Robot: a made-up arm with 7 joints.
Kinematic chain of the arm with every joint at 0, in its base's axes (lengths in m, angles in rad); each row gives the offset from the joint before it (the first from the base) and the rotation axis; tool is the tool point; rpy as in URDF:
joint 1: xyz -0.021 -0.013 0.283 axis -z
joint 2: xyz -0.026 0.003 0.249 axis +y
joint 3: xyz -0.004 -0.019 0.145 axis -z
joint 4: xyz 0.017 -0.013 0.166 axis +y
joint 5: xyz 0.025 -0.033 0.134 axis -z
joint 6: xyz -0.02 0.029 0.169 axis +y
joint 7: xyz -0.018 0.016 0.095 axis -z
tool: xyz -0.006 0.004 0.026 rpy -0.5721 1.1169 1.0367
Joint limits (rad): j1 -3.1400..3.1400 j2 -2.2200..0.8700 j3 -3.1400..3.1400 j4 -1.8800..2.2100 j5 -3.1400..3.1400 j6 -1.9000..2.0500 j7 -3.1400..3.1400
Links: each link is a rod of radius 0.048 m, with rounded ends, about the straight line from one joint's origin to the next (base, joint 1, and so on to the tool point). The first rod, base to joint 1, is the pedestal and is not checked.
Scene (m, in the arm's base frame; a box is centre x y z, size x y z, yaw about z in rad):
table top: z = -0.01
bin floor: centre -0.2 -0.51 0 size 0.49 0.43 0.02 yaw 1.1
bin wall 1: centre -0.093 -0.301 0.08 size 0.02 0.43 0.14 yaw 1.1
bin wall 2: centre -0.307 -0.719 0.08 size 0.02 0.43 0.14 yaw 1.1
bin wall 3: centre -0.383 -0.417 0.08 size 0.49 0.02 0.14 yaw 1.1
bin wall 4: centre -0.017 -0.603 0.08 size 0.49 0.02 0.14 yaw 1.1
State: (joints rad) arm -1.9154 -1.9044 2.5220 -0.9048 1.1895 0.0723 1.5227
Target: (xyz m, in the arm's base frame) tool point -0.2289 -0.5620 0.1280
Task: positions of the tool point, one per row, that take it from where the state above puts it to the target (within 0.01 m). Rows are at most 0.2 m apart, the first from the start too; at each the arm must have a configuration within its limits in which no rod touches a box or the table.
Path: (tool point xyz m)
1: -0.0556 -0.7082 0.3979
2: -0.1605 -0.6552 0.2577
3: -0.2289 -0.5620 0.1280

